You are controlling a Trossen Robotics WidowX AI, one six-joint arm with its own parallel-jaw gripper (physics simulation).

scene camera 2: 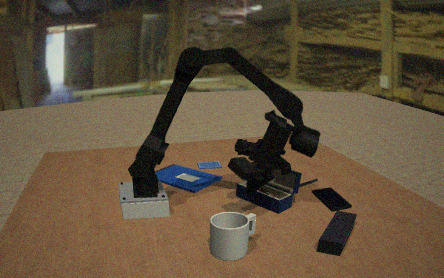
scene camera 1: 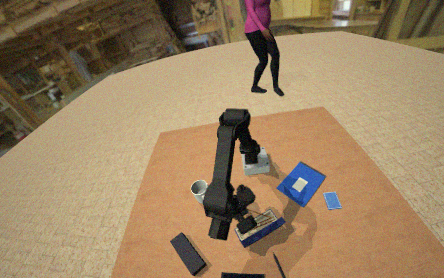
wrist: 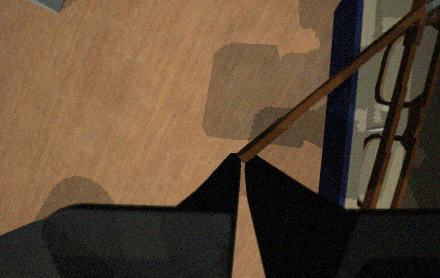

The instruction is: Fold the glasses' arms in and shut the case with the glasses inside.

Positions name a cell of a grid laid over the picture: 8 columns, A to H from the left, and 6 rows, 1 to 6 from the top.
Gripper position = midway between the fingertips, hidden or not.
The table carries a white mug (scene camera 2: E5). Further things: my gripper (scene camera 2: E5) and a brown-framed glasses (wrist: H4).
My gripper also shows in scene camera 1 (scene camera 1: E5) and in the wrist view (wrist: E4).
